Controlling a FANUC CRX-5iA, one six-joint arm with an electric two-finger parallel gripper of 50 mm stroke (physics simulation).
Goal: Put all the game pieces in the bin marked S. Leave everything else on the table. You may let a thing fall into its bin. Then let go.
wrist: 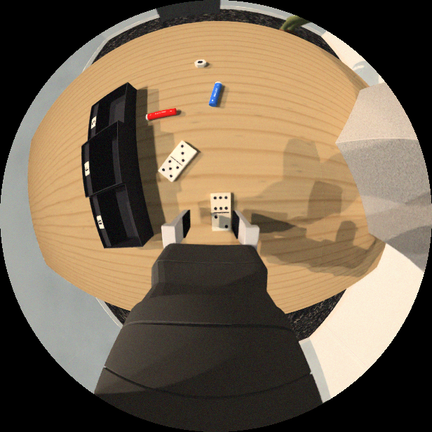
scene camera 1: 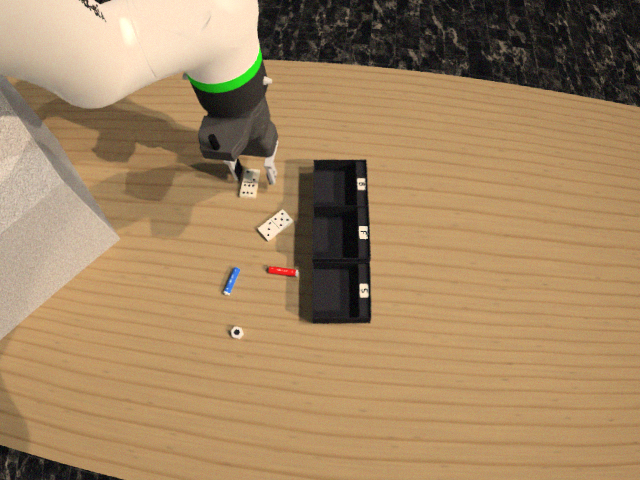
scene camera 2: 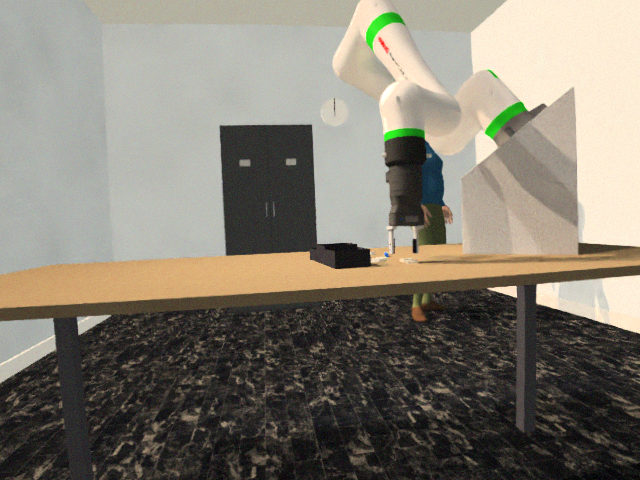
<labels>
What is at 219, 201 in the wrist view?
A white domino.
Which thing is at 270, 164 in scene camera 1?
The gripper.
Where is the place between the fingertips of the gripper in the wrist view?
At 210, 218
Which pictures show the gripper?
The wrist view, scene camera 1 and scene camera 2: all of them.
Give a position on a black bin block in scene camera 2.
337, 255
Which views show the black bin block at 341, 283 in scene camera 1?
The wrist view, scene camera 1 and scene camera 2: all of them.
</labels>
